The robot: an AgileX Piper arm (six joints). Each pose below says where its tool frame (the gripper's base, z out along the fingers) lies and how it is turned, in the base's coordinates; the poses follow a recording.
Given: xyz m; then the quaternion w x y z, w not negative.
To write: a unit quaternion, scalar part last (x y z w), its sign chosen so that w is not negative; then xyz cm. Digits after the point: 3 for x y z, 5 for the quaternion.
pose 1, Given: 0.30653, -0.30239, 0.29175, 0.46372, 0.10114, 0.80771, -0.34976
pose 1, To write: 0.10114, 0.80771, -0.34976, 0.46372, 30.653, -30.239, 29.175
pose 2, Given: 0.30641, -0.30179, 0.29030, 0.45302, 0.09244, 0.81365, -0.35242
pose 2, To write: 0.09244, 0.81365, -0.35242, 0.45302, 30.641, -30.179, 29.030
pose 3, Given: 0.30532, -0.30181, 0.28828, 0.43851, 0.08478, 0.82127, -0.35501
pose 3, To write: 0.08478, 0.82127, -0.35501, 0.43851, 30.532, -30.181, 28.828
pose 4, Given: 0.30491, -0.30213, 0.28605, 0.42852, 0.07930, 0.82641, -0.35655
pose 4, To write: 0.07930, 0.82641, -0.35655, 0.42852, 30.491, -30.213, 28.605
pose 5, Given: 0.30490, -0.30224, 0.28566, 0.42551, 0.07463, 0.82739, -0.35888
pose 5, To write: 0.07463, 0.82739, -0.35888, 0.42551, 30.490, -30.224, 28.566
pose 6, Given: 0.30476, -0.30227, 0.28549, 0.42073, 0.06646, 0.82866, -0.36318
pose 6, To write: 0.06646, 0.82866, -0.36318, 0.42073, 30.476, -30.227, 28.549
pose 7, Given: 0.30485, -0.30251, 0.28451, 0.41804, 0.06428, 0.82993, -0.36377
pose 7, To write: 0.06428, 0.82993, -0.36377, 0.41804, 30.485, -30.251, 28.451
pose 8, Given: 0.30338, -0.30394, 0.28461, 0.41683, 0.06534, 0.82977, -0.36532
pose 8, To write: 0.06534, 0.82977, -0.36532, 0.41683, 30.338, -30.394, 28.461
